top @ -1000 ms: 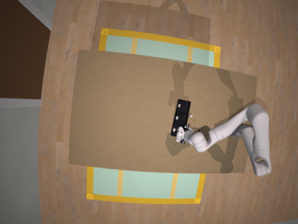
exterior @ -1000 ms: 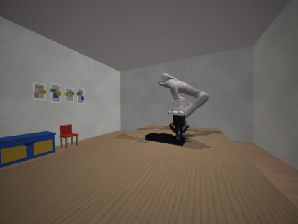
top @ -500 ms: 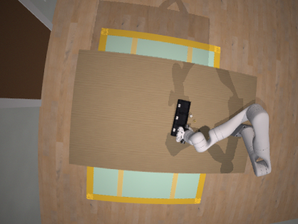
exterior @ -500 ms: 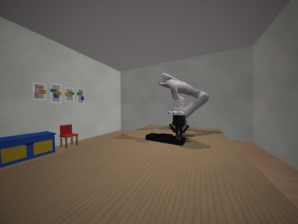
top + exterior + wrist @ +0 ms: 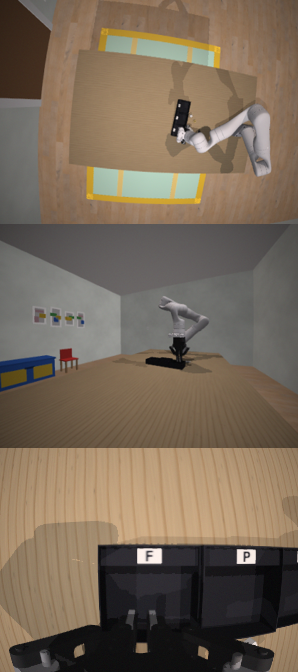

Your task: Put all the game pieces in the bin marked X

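The white die is 110 mm to the right of my hand, 70 mm behind it and 40 mm below it. The rest, counted from my hand: grey screw: 100 mm behind, 40 mm to the left, 40 mm below; then joined black bins: 90 mm to the right, 30 mm below, 10 mm ahead; then white domino: 70 mm behind, 40 mm below, 10 mm to the right.
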